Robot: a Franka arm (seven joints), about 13 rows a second.
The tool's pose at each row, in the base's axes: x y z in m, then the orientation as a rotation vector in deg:
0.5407 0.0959 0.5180 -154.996 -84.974 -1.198
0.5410 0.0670 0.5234 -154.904 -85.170 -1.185
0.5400 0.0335 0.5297 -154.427 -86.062 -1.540
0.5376 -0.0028 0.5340 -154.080 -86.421 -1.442
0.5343 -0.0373 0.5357 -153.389 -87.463 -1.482
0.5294 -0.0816 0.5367 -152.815 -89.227 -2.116
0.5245 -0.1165 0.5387 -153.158 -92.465 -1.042
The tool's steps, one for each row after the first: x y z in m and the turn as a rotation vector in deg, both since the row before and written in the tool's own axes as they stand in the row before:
-0.0240 0.0155 -0.0070 -0.005 -0.017 -0.140
-0.0285 0.0168 -0.0081 -0.113 0.179 -0.662
-0.0319 0.0168 -0.0063 0.149 0.001 -0.310
-0.0310 0.0151 -0.0037 0.081 0.049 -0.808
-0.0405 0.0182 -0.0036 -0.516 0.135 -1.191
-0.0327 0.0128 -0.0040 -1.280 -1.612 -1.684

